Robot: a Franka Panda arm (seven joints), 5 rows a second.
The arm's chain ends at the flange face. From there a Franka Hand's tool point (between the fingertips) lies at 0.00 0.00 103.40 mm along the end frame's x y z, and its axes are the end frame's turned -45 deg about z.
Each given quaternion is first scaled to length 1.
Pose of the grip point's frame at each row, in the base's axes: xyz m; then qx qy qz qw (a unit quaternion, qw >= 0):
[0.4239, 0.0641, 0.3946, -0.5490, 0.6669, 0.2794, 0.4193]
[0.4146, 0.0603, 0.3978, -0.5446, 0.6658, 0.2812, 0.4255]
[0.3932, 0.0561, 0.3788, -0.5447, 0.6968, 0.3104, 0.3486]
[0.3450, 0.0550, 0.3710, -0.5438, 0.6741, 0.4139, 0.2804]
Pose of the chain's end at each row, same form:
[0.3978, -0.0220, 0.4455, -0.2520, 0.8262, 0.4186, 0.2805]
[0.3877, -0.0263, 0.4474, -0.2484, 0.8235, 0.4226, 0.2855]
[0.3779, -0.0279, 0.4371, -0.2366, 0.8522, 0.4202, 0.2033]
[0.3525, -0.0342, 0.4227, -0.2444, 0.8309, 0.4897, 0.1007]

